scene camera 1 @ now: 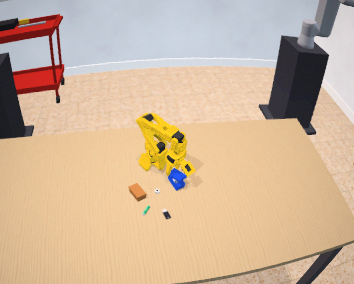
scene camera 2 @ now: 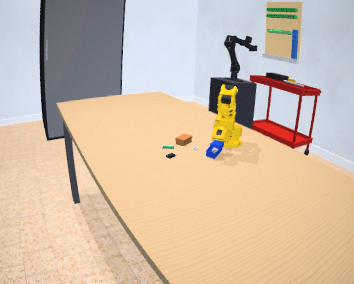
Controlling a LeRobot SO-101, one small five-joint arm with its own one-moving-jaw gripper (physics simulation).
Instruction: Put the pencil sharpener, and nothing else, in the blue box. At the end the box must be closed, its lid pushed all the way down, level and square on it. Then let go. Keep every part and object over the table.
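Places are measured from the arm's base along level axes (x back, y right, z up), in millimetres.
Pixels of known places: end effector, tool point: (scene camera 1: 176, 169) (scene camera 2: 224, 143); arm's base, origin of the base link: (scene camera 1: 153, 166).
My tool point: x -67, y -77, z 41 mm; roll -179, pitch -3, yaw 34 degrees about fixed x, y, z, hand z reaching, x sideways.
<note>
Ahead of a thing's pixels: the offset from my tool point to its top centre. Level surfaces: height alone.
The blue box @[dy +4, dx -41, dz +1 mm] (scene camera 1: 177, 187) (scene camera 2: 212, 154) stands open on the table in front of the arm. A small grey-white thing, apparently the pencil sharpener @[dy +5, dx -33, dz -16 mm] (scene camera 2: 215, 149), lies inside it, partly hidden in scene camera 1. My gripper (scene camera 1: 180, 171) (scene camera 2: 219, 140) is shut on the blue lid @[dy +2, dx -30, dz +11 mm] (scene camera 1: 178, 174) (scene camera 2: 217, 144), above the side of the box nearest the arm. The lid looks tilted and leaves the other part of the box uncovered. Whether the lid touches the box's rim cannot be told. The jaws are small and partly hidden by the lid and the wrist.
On the table @[dz -41 mm] (scene camera 1: 240, 220) (scene camera 2: 240, 210) lie an orange-brown block @[dy +153, dx -74, dz -15 mm] (scene camera 1: 137, 192) (scene camera 2: 183, 139), a small white round thing @[dy +80, dx -68, dz -32 mm] (scene camera 1: 157, 191) (scene camera 2: 195, 148), a green stick @[dy +131, dx -156, dz -30 mm] (scene camera 1: 146, 210) (scene camera 2: 168, 147) and a black USB stick @[dy +63, dx -178, dz -33 mm] (scene camera 1: 167, 214) (scene camera 2: 171, 155), all apart from the box.
</note>
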